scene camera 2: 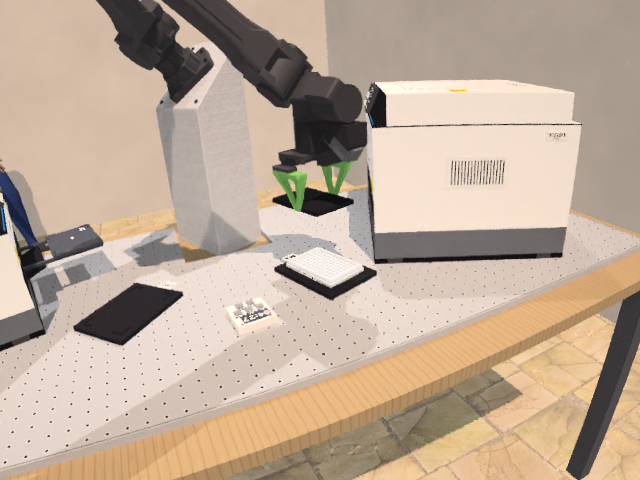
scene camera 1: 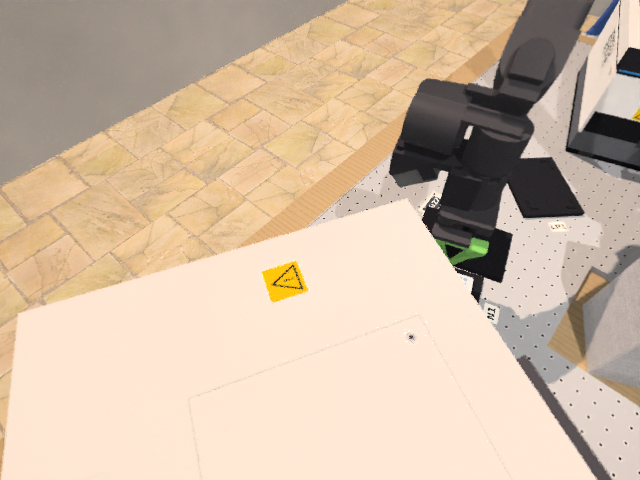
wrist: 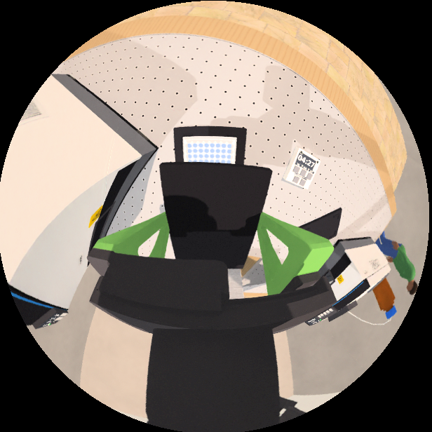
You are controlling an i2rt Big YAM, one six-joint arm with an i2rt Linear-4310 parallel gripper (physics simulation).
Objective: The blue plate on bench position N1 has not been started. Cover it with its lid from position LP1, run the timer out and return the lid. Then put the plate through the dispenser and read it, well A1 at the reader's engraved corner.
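Places are measured from the arm's base along level axes (x down, y ahead, z right), in centimetres.
Pixels of known places: gripper, fingertip midpoint: (scene camera 2: pixel 316 204) (scene camera 1: pixel 452 240); arm's base at its link origin: (scene camera 2: pixel 192 76).
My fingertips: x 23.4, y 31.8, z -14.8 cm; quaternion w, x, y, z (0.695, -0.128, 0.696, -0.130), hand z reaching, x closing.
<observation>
Ahead of a thing's pixels: the offset from my fingertips to its top centre. "spot": to the spot under its first point.
My gripper (scene camera 2: pixel 315 202) (wrist: pixel 212 216) is shut on the black lid @[dx -0.8, dy -1.2, dz +0.4 cm] (scene camera 2: pixel 321 204) (wrist: pixel 215 187) (scene camera 1: pixel 494 258), its green fingers at two opposite sides. The lid is level, well above the bench. In the wrist view it hides the near part of the plate. The plate @[dx +11.7, dy -0.2, dz -0.7 cm] (scene camera 2: pixel 325 264) (wrist: pixel 210 149), white with blue wells, sits uncovered on the black nest N1 @[dx +12.9, dy -0.2, dz -0.7 cm] (scene camera 2: pixel 332 292) (wrist: pixel 241 145). The black pad LP1 @[dx +12.9, dy -3.0, dz +35.6 cm] (scene camera 2: pixel 129 312) (wrist: pixel 326 224) (scene camera 1: pixel 546 187) bears no lid. The white timer @[dx +12.7, dy +8.3, dz +15.9 cm] (scene camera 2: pixel 251 316) (wrist: pixel 303 168) reads 04:27 in the wrist view.
A large white instrument @[dx -18.2, dy -7.3, dz -36.3 cm] (scene camera 2: pixel 475 180) (scene camera 1: pixel 129 356) (wrist: pixel 60 150) stands beside N1. Another white instrument @[spot: dx +7.8, dy -1.5, dz +54.3 cm] (scene camera 2: pixel 11 310) (wrist: pixel 367 262) stands beyond LP1, with a dark carrier @[dx +5.4, dy -24.4, dz +46.2 cm] (scene camera 2: pixel 74 241) extended in scene camera 2. The grey arm pedestal (scene camera 2: pixel 222 170) (scene camera 1: pixel 617 325) stands behind the plate. A person (wrist: pixel 404 262) stands past the bench.
</observation>
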